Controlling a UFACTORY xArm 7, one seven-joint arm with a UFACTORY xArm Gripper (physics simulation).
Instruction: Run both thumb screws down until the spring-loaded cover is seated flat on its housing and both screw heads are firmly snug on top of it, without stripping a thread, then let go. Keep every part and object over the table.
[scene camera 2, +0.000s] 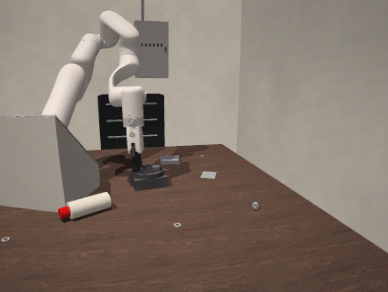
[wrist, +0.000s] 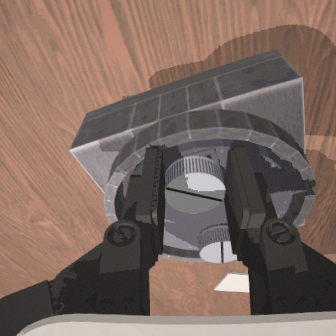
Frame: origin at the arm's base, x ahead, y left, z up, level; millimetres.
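Where they show: gripper, between the fingertips: (scene camera 2: 137, 169) (wrist: 194, 169); arm's base, origin of its link: (scene camera 2: 47, 139).
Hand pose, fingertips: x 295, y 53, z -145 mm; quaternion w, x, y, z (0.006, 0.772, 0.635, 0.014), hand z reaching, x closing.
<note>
Things, the pixels of their top centre, and the offset from my fingertips. "spot": a spot on its surface instead. Level surfaces: height alone.
- dark block housing, centre of its top: (wrist: 208, 213) (scene camera 2: 147, 169) dx +41, dy +2, dz -3 mm
- round rimmed cover, a spot on its surface: (wrist: 182, 234) spot: dx +66, dy -19, dz -6 mm
- second thumb screw, centre of its top: (wrist: 221, 252) dx +73, dy +6, dz +7 mm
- white bottle with a red cap, centre of its top: (scene camera 2: 84, 198) dx -171, dy -209, dz -9 mm
- small grey box, centre of its top: (scene camera 2: 169, 157) dx +176, dy +261, dz -39 mm
- pale square, a spot on its surface: (wrist: 234, 282) (scene camera 2: 207, 176) spot: dx +289, dy +12, dz -56 mm
- small round metal part, centre of its top: (scene camera 2: 255, 203) dx +338, dy -305, dz -39 mm
- table, height of its surface: dz -58 mm
The dark block housing (scene camera 2: 151, 184) (wrist: 265, 97) stands on the table, with the round rimmed cover (wrist: 182, 234) on it. A large slotted, knurled thumb screw (wrist: 195, 186) stands up from the cover between the two fingers. The second thumb screw (wrist: 217, 245) appears smaller and lower, and its head is partly behind the right finger. My gripper (scene camera 2: 135, 169) (wrist: 194, 169) points down over the cover and is shut on the large screw, with a finger pad close against each side of its head. The gap between cover and housing cannot be judged.
A white bottle with a red cap (scene camera 2: 90, 205) lies beside a grey angled panel (scene camera 2: 30, 160). A small grey box (scene camera 2: 170, 160), a pale square (scene camera 2: 208, 175) (wrist: 234, 282), a washer (scene camera 2: 177, 225), another washer (scene camera 2: 5, 239) and a small round metal part (scene camera 2: 255, 206) lie on the table (scene camera 2: 215, 250).
</note>
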